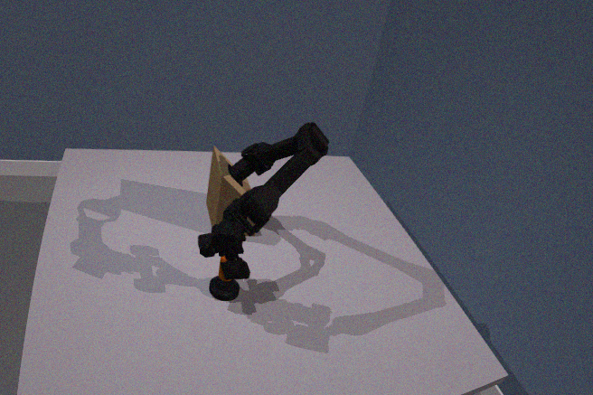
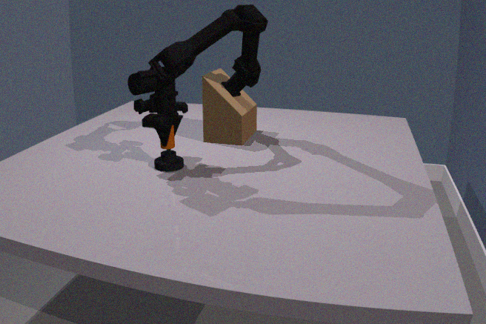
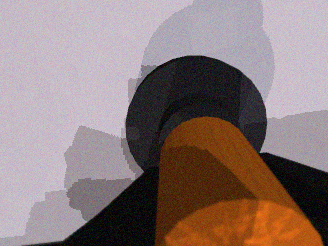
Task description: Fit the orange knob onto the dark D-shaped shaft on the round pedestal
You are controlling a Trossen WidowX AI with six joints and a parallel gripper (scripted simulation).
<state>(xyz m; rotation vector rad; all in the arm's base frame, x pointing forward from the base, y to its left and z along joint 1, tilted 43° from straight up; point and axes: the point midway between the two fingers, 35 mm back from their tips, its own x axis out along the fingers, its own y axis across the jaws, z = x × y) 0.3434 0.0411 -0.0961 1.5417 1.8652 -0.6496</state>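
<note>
The dark round pedestal lies 4 cm below my gripper tip. From my gripper tip the other things lie so: orange knob 2 cm above.
</note>
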